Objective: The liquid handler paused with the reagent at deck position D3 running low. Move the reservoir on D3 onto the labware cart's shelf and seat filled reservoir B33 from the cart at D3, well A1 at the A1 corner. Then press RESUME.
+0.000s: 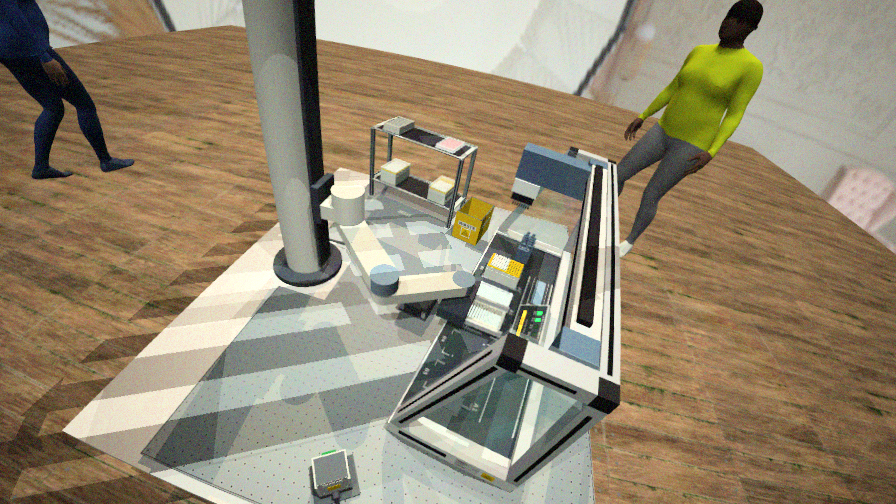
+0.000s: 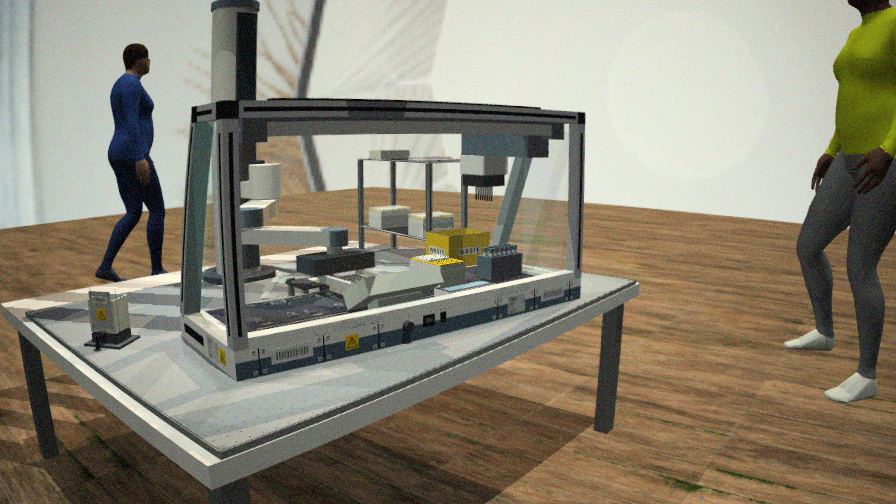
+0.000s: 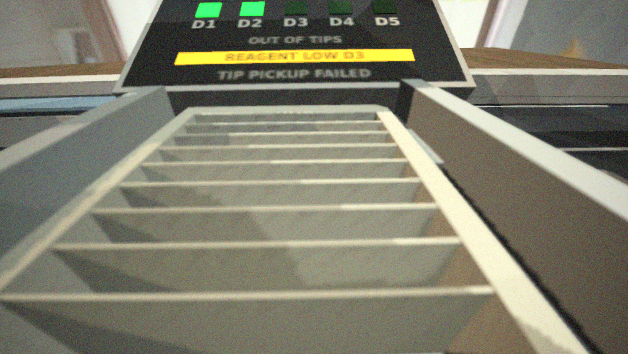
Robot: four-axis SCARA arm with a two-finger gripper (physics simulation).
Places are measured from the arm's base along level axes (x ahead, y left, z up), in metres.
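Pixels of known places: gripper, between the fingertips: (image 1: 505,322) (image 3: 286,105); arm's base, origin of its link: (image 1: 308,263).
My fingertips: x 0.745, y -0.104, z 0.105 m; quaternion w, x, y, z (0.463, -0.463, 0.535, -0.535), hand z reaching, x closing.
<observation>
Ahead of a thing's pixels: the offset from my fingertips to its top centre. "pt": to the spot under its first point.
My gripper (image 1: 486,313) (image 3: 286,105) is shut on the pale ribbed reservoir {0.002 m up, 0.069 m back, 0.011 m left} (image 1: 483,319) (image 3: 300,270), one finger along each long side. On the status panel {pt 0.030 m up, 0.077 m ahead, 0.001 m left} (image 1: 531,322) (image 3: 295,40), D1 and D2 are lit green, D3 is dark, and "REAGENT LOW D3" is lit yellow. The reservoir is low over the deck; its underside is hidden. The labware cart {pt 0.096 m up, 0.711 m back, 0.635 m left} (image 1: 372,161) (image 2: 360,200) stands at the back. On its top shelf are a grey ribbed reservoir {0.289 m up, 0.614 m back, 0.691 m left} (image 1: 399,124) (image 2: 389,154) and a pink-filled reservoir {0.272 m up, 0.361 m back, 0.630 m left} (image 1: 450,144). Their labels are unreadable. The RESUME button cannot be made out.
An orange tip rack {0.023 m up, 0.023 m back, 0.255 m left} (image 1: 506,264) and a blue tube rack (image 2: 499,264) stand on the deck. A yellow waste bin {0.043 m up, 0.188 m back, 0.552 m left} (image 1: 473,222) (image 2: 457,245) is beside the cart. The handler's frame {pt 0.416 m up, 0.088 m ahead, 0.105 m right} (image 1: 595,250) encloses the deck. A small device {0.036 m up, 0.325 m back, 0.527 m right} (image 1: 330,470) (image 2: 109,312) stands on the table. Two people stand beyond the table.
</observation>
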